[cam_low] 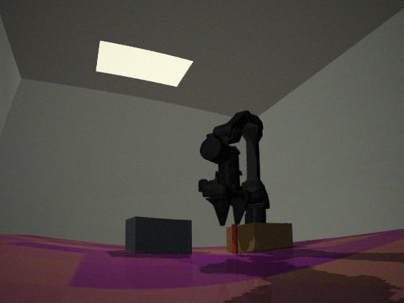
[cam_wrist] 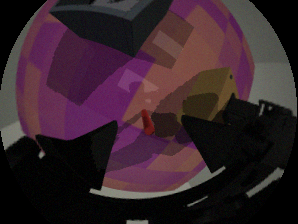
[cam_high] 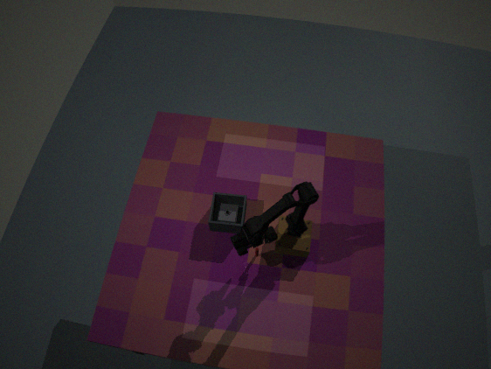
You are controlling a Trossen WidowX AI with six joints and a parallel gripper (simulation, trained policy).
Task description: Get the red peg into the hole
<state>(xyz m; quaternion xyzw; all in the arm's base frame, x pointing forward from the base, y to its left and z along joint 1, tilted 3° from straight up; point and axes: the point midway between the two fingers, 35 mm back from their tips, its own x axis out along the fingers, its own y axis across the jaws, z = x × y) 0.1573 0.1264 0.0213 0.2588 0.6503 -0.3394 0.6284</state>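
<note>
The red peg is 10 mm behind my gripper tip, 10 mm to the left of it and 40 mm below it. The rest, counted from my gripper tip: dark box (170 mm ahead, 140 mm to the right, 50 mm below); then grey plate (170 mm ahead, 140 mm to the right, 30 mm below).
</note>
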